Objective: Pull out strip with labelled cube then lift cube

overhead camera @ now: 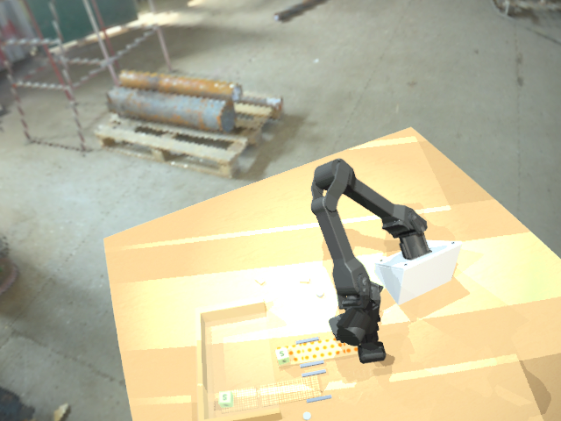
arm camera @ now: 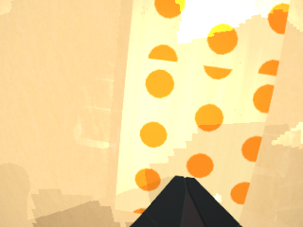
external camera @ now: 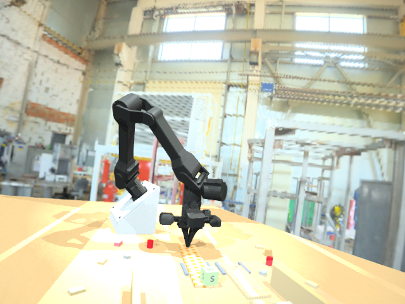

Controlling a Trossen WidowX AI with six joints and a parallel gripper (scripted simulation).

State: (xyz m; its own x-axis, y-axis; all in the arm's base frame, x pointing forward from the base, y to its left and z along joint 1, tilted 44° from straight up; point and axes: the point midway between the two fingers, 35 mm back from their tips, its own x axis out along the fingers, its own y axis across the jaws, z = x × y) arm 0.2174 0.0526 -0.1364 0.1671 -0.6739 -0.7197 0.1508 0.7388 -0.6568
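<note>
My gripper tip is 10 cm short of the orange-dotted strip and 1 cm to the left of it. From my gripper tip the other things lie so: pink block 3 cm behind, 21 cm to the right.
</note>
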